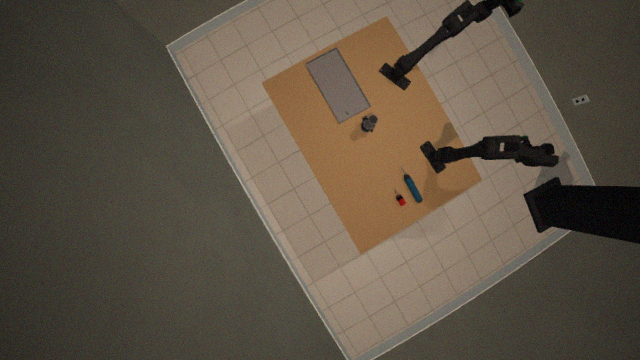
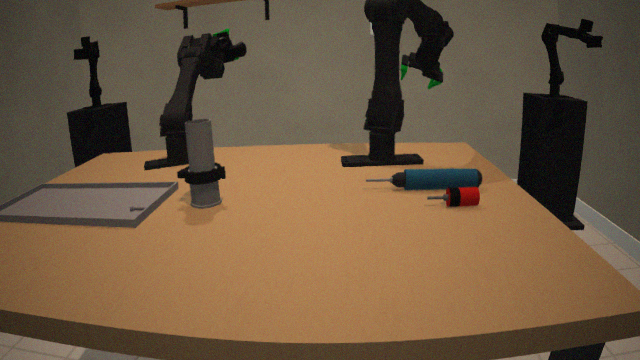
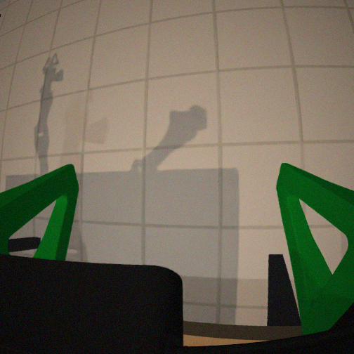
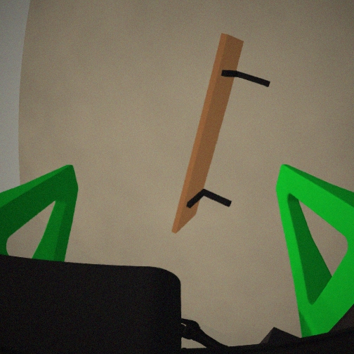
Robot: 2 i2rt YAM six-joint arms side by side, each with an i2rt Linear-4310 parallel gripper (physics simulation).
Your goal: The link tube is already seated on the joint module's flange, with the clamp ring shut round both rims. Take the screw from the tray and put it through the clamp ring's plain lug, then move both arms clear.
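Seen in the pictures: left gripper, fingertip midpoint: point(image 2: 414, 83); right gripper, fingertip midpoint: point(image 2: 231, 38); left arm's base, origin of the base link: point(image 1: 432, 157) point(image 2: 382, 162); right arm's base, origin of the base link: point(image 1: 394, 76) point(image 2: 179, 162).
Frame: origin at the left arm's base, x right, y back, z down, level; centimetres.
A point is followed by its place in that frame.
The joint module point(image 2: 205, 195) @(x 37.1, y -27.5, z -2.4 cm) stands on the table with the grey link tube point(image 2: 200, 145) @(x 37.1, y -27.2, z -11.9 cm) upright on it. The black clamp ring point(image 2: 204, 175) @(x 36.7, y -28.2, z -6.5 cm) is round their junction, with lugs on both sides; I cannot tell which lug is plain. The assembly also shows from above as a small dark shape beside the tray point(image 1: 337, 82) @(x 70.2, y -23.6, z -0.4 cm) point(image 2: 70, 220) @(x 63.7, y -35.7, z -1.0 cm). The small screw point(image 1: 347, 113) @(x 50.9, y -29.5, z -0.9 cm) point(image 2: 136, 209) @(x 51.3, y -29.7, z -0.7 cm) lies in the tray, near its end by the joint module. My left gripper point(image 2: 416, 83) @(x -17.5, y 36.7, z -16.7 cm) point(image 3: 177, 174) is open and empty, high over the table's far side. My right gripper point(image 2: 229, 46) @(x 49.6, y 76.7, z -36.0 cm) point(image 4: 176, 175) is open and empty, raised behind the joint module.
A blue-handled driver point(image 1: 413, 188) @(x -7.8, y -22.4, z -3.9 cm) point(image 2: 440, 179) @(x -7.9, y -23.9, z -2.6 cm) and a short red-handled driver point(image 1: 401, 200) @(x -9.8, y -32.2, z -3.3 cm) point(image 2: 465, 196) @(x -9.8, y -33.5, z -2.3 cm) lie on the table point(image 1: 325, 150) @(x 39.8, y -52.8, z 0.0 cm) point(image 2: 320, 270) @(x 16.4, y -52.1, z 0.0 cm), away from the tray. Two other arms stand on black pedestals point(image 2: 100, 131) point(image 2: 552, 150) beyond the table. A shelf point(image 2: 215, 4) point(image 4: 207, 135) is on the wall.
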